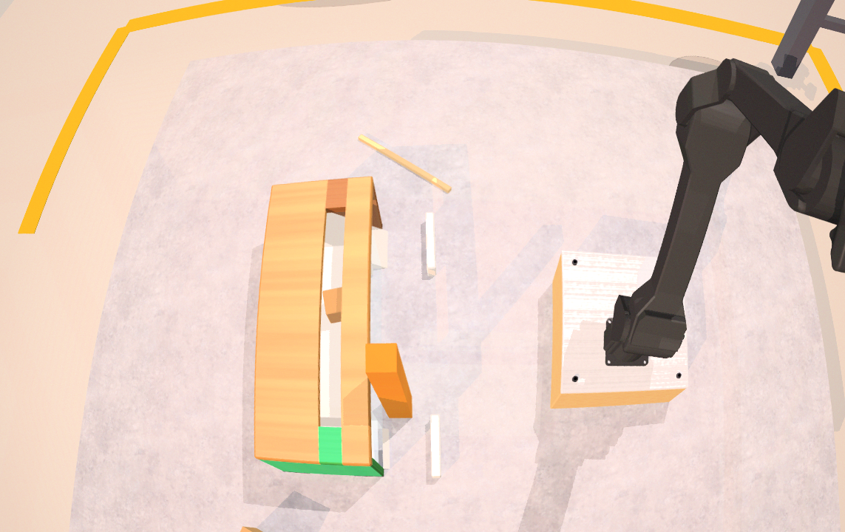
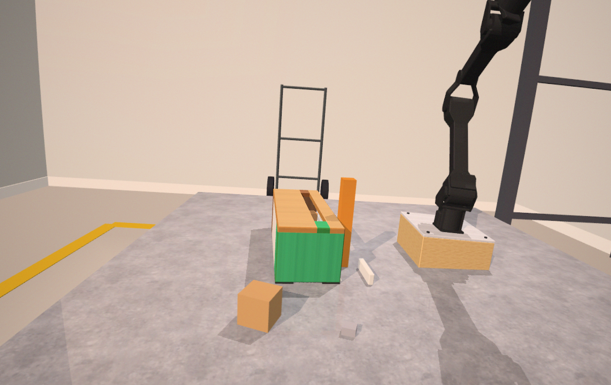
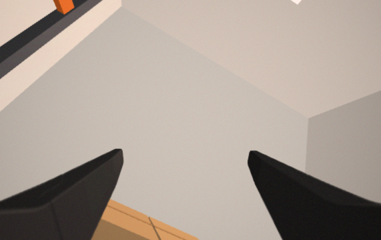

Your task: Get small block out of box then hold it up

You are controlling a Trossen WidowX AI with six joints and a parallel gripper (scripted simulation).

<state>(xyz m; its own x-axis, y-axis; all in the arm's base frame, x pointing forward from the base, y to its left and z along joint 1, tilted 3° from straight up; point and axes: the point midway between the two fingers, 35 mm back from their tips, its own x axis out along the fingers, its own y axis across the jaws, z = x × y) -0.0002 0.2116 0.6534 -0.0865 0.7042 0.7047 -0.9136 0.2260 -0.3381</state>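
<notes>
My gripper tip is now 400 mm short of the box, 270 mm to the left of it and 690 mm above it. From my gripper tip the other things lie so: orange bar: 330 mm ahead, 190 mm to the right, 650 mm below; then thin tan stick: 370 mm ahead, 580 mm to the right, 750 mm below.
</notes>
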